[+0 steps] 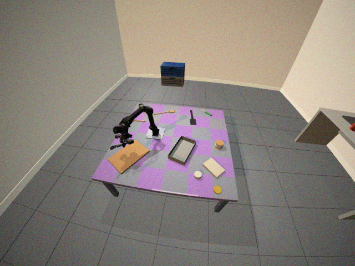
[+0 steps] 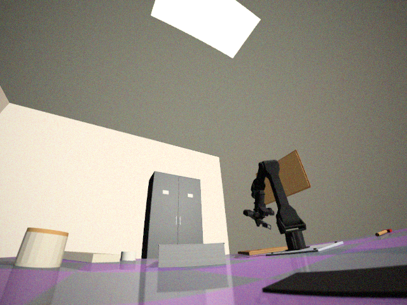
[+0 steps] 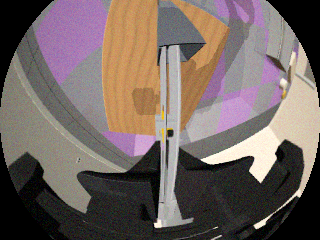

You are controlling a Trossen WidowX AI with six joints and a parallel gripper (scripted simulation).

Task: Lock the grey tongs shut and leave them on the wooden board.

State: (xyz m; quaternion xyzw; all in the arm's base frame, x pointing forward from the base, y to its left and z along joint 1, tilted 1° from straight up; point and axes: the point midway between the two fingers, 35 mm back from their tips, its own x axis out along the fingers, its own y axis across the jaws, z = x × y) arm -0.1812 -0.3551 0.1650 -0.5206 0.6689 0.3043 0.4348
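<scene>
Now: the wooden board 14 cm below my gripper tip, 2 cm to the left of it and 1 cm ahead of it. Round my gripper tip: roasting tin (53 cm ahead, 20 cm to the left, 12 cm below); then white cylinder (71 cm ahead, 13 cm below, 6 cm to the right); then cream block (85 cm ahead, 13 cm below, 5 cm to the left).
</scene>
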